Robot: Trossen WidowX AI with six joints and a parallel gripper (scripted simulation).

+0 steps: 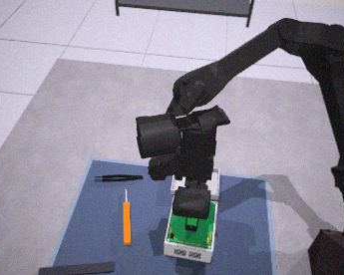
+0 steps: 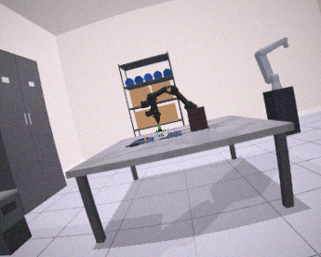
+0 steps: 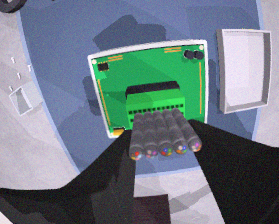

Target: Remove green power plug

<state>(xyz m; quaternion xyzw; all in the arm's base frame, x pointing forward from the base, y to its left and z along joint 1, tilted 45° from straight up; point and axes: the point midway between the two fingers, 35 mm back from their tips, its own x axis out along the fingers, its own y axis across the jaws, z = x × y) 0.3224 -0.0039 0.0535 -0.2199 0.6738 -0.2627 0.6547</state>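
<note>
Now: gripper tip 3 cm above the green power plug. Round my gripper tip: blue mat (5 cm ahead, 12 cm below); dark bar (22 cm ahead, 12 cm to the left, 12 cm below).
</note>
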